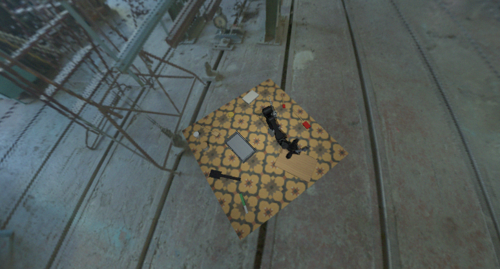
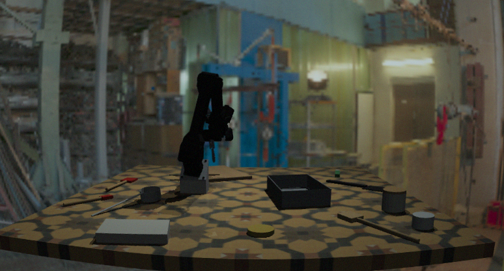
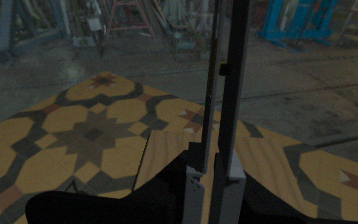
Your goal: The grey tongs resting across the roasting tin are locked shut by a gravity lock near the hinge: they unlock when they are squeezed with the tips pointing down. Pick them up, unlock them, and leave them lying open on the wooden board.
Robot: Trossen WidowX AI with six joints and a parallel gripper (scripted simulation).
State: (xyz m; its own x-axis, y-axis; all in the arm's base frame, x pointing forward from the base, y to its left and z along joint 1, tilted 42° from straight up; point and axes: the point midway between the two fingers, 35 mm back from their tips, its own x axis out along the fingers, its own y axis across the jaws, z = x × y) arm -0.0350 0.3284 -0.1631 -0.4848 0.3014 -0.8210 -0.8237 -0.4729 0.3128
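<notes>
My gripper tip is 3 cm short of the wooden board, 2 cm to the right of it and 17 cm above it. Round my gripper tip: yellow disc 36 cm ahead, 81 cm to the right, 17 cm below; black spatula 72 cm ahead, 20 cm to the right, 17 cm below; roasting tin 44 cm ahead, 39 cm to the right, 15 cm below.
</notes>
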